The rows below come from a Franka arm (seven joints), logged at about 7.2 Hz.
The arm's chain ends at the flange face. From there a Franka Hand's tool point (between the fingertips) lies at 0.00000 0.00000 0.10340 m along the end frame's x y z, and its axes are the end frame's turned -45 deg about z.
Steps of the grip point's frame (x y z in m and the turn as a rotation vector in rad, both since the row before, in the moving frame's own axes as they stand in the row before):
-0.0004, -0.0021, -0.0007, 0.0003, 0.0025, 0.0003
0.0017, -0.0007, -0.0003, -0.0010, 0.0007, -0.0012
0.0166, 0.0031, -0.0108, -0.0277, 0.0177, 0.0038
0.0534, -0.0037, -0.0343, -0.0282, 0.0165, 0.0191
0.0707, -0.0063, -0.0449, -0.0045, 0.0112, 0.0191
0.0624, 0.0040, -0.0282, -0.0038, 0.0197, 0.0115
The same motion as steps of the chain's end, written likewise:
-0.0019, -0.0010, -0.0007, 0.0020, 0.0016, 0.0003
0.0006, -0.0017, -0.0003, -0.0002, 0.0012, -0.0012
0.0106, -0.0103, -0.0107, -0.0071, 0.0321, 0.0038
0.0319, -0.0413, -0.0342, -0.0083, 0.0316, 0.0191
0.0444, -0.0540, -0.0449, 0.0047, 0.0111, 0.0191
0.0452, -0.0401, -0.0282, 0.0112, 0.0166, 0.0115

